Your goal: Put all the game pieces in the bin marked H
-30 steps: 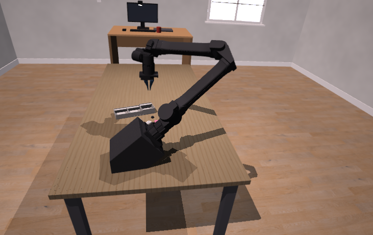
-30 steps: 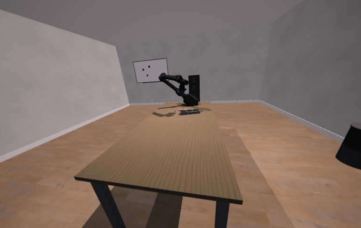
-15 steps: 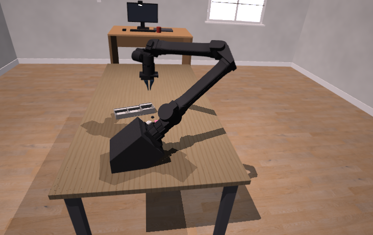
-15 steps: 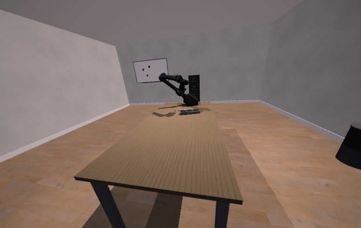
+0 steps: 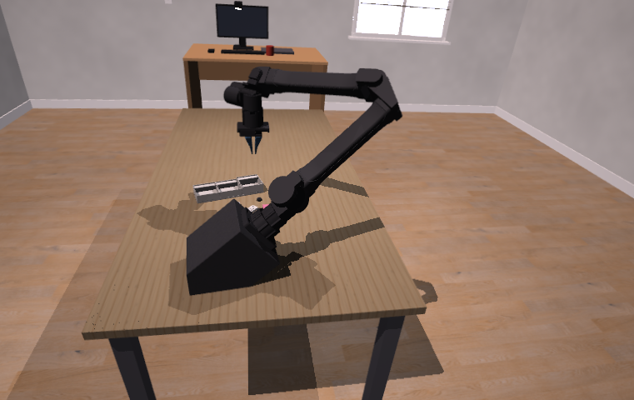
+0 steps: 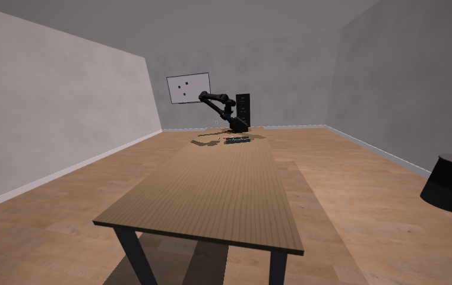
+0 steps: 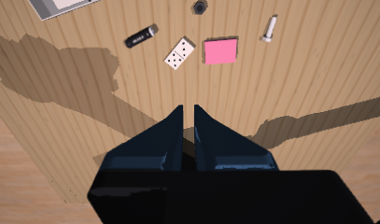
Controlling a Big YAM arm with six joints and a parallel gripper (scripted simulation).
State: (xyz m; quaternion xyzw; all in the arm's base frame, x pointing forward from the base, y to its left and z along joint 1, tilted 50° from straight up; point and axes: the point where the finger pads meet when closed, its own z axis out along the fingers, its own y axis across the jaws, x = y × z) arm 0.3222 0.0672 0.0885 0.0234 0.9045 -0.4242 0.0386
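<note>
My hand is 11 cm short of the grey three-bin tray, 9 cm to the right of it and 20 cm above it. Also, from my hand: small dark object (4 cm ahead, 2 cm to the right, 22 cm below); then pink flat block (3 cm behind, 5 cm to the right, 21 cm below); then white domino (3 cm behind, 2 cm to the left, 21 cm below).
</note>
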